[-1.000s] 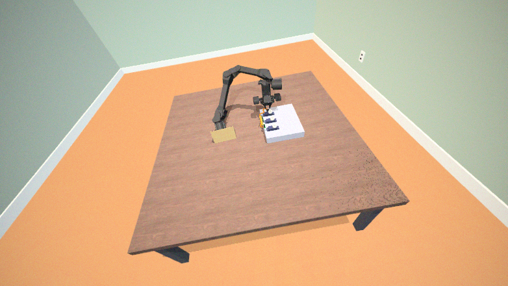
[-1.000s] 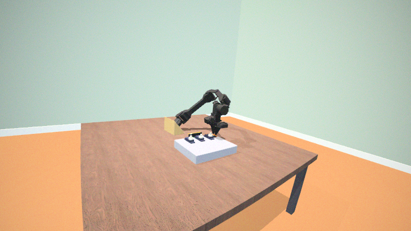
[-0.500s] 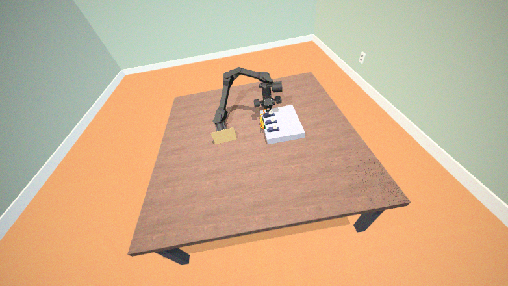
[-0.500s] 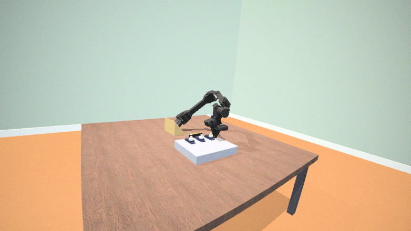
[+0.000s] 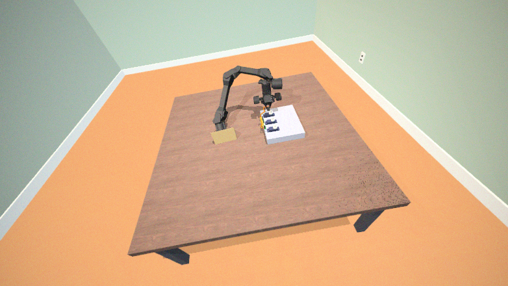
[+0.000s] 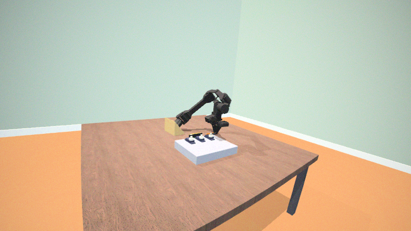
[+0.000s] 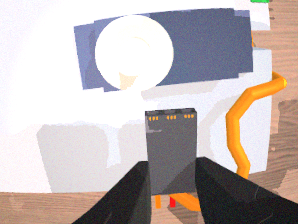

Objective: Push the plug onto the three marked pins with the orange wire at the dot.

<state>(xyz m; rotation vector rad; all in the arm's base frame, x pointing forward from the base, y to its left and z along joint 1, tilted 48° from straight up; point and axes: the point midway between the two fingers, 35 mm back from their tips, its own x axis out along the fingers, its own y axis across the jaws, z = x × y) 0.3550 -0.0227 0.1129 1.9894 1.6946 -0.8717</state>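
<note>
Right now the red dot is 8 cm behind my gripper tip and 14 cm to the right of it. Round my gripper tip: holder (8 cm ahead, 14 cm to the right, 5 cm below).
</note>
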